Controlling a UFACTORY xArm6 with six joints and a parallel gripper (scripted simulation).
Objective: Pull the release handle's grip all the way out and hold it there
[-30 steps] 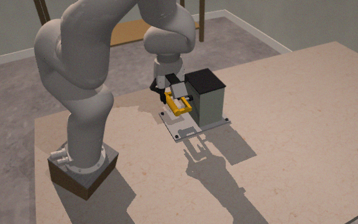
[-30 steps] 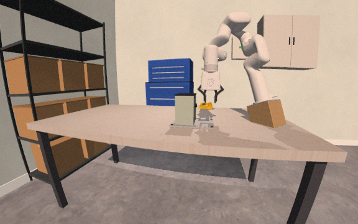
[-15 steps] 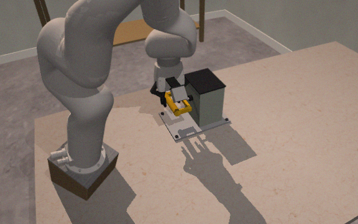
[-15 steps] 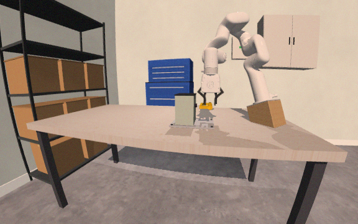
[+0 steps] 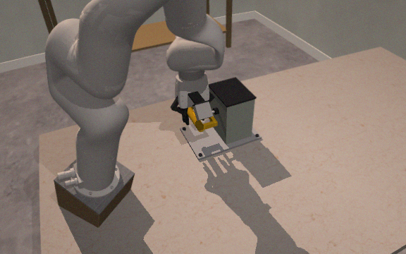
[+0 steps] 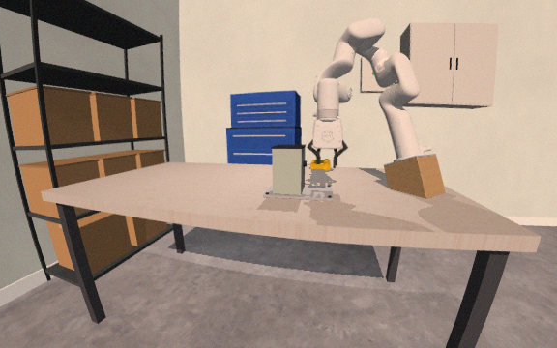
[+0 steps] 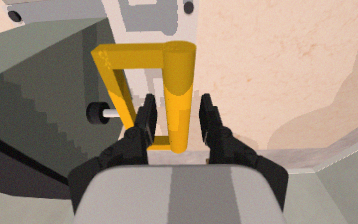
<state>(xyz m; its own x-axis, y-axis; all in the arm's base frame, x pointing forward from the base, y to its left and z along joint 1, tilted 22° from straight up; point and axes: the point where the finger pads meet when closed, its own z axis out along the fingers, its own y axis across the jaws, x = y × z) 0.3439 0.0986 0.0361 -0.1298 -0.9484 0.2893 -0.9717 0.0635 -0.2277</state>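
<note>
Now: hand 11 cm above the grey baseplate, 9 cm short of it and 1 cm to the left of it.
</note>
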